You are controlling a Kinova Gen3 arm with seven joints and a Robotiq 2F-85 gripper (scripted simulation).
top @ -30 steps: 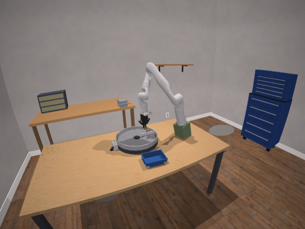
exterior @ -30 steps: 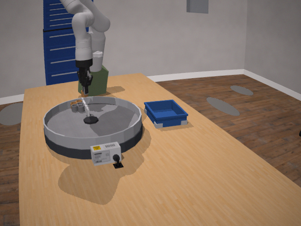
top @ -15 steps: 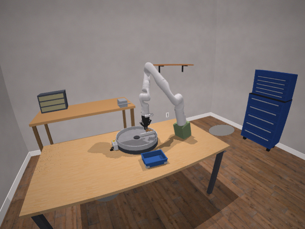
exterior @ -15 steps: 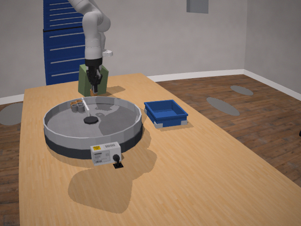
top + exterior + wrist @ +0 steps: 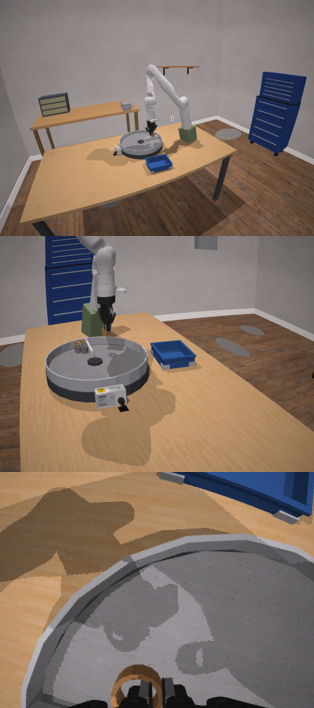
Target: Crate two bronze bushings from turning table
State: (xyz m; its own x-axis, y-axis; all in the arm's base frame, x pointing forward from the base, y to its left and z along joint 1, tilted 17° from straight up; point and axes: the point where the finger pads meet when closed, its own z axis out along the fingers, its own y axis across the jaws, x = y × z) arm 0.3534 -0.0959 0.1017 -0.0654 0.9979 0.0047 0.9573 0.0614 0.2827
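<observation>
My gripper is now 100 mm short of the blue crate, 260 mm to the right of it and 140 mm above it. Round my hand: grey turning table 70 mm ahead, 90 mm to the right, 110 mm below.
</observation>
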